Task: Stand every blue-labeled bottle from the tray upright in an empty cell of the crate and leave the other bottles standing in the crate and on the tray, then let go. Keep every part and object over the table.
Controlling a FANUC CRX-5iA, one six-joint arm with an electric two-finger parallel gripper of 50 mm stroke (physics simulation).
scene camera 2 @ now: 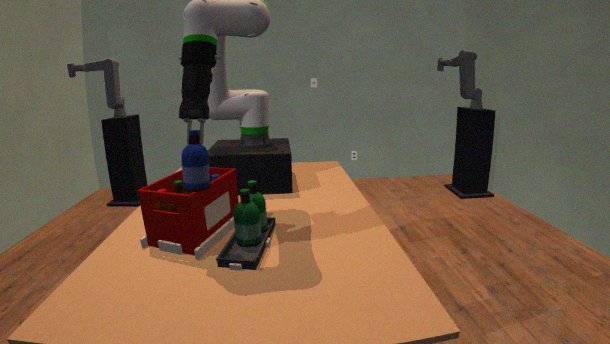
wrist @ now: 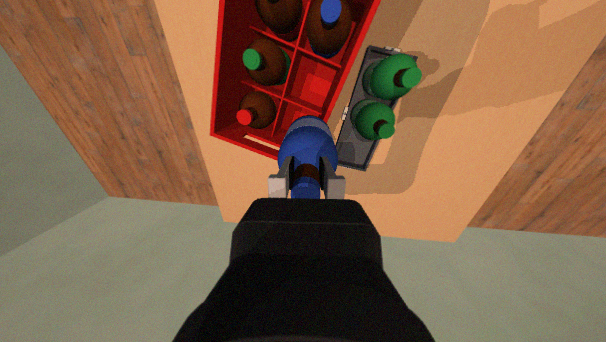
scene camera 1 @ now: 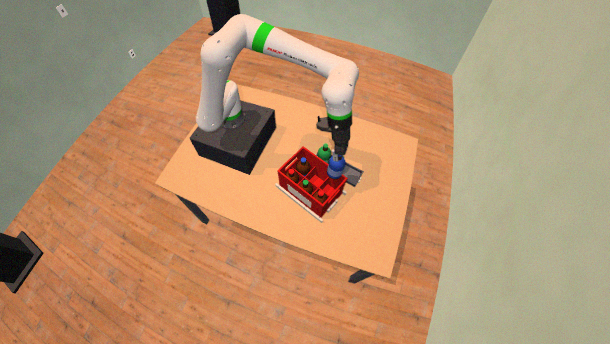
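Seen in the pictures: gripper, between the fingertips: (scene camera 2: 195, 144) (wrist: 306, 166) (scene camera 1: 336, 157); arm's base, origin of its link: (scene camera 2: 254, 145) (scene camera 1: 232, 119).
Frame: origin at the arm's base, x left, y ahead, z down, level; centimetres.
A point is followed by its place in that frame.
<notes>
My gripper (scene camera 1: 337, 155) @[x -8.3, y 62.3, z -12.4 cm] (scene camera 2: 195, 132) @[x -8.3, y 62.3, z -12.4 cm] (wrist: 306, 166) @[x -8.3, y 62.3, z -12.4 cm] is shut on the neck of a blue-labeled bottle (scene camera 1: 335, 167) @[x -11.9, y 63.3, z -10.3 cm] (scene camera 2: 195, 167) @[x -7.4, y 66.5, z -7.1 cm] (wrist: 307, 145) @[x -8.4, y 60.3, z -11.7 cm] and holds it upright over the tray-side end of the red crate (scene camera 1: 284, 177) @[x -20.2, y 42.4, z 0.6 cm] (scene camera 2: 168, 230) @[x -17.7, y 66.9, z 10.5 cm] (wrist: 216, 100) @[x -24.2, y 58.3, z -0.5 cm]. Its base is near the crate's rim height; whether it reaches into a cell is hidden. In the wrist view an empty cell (wrist: 314, 82) @[x -9.3, y 54.9, z 16.1 cm] shows beside it, and another is partly hidden under the bottle. Two green bottles (wrist: 392, 76) @[x 3.8, y 53.0, z 4.5 cm] (wrist: 373, 120) @[x 2.7, y 60.2, z 4.6 cm] stand on the dark tray (scene camera 1: 355, 179) @[x 2.0, y 73.6, z 16.4 cm] (scene camera 2: 237, 261) @[x 3.2, y 75.7, z 14.6 cm] (wrist: 356, 159) @[x 4.9, y 73.6, z 16.4 cm].
Several brown bottles stand in the crate, with a blue cap (scene camera 1: 303, 160) @[x -7.9, y 46.6, z 0.8 cm] (wrist: 330, 11) @[x -7.5, y 46.7, z 0.6 cm], a green cap (scene camera 1: 305, 183) @[x -18.9, y 52.6, z 0.9 cm] (wrist: 252, 59) @[x -18.1, y 52.4, z 0.6 cm] and red caps (scene camera 1: 291, 172) (wrist: 244, 117). White strips (scene camera 1: 299, 202) @[x -23.7, y 51.7, z 13.9 cm] (scene camera 2: 215, 240) @[x -5.6, y 62.2, z 15.7 cm] edge the crate's base. The black robot base (scene camera 1: 232, 137) @[x -10.8, y 7.2, z -0.2 cm] (scene camera 2: 252, 167) @[x 0.9, y 18.9, z 5.5 cm] stands farther back on the table.
</notes>
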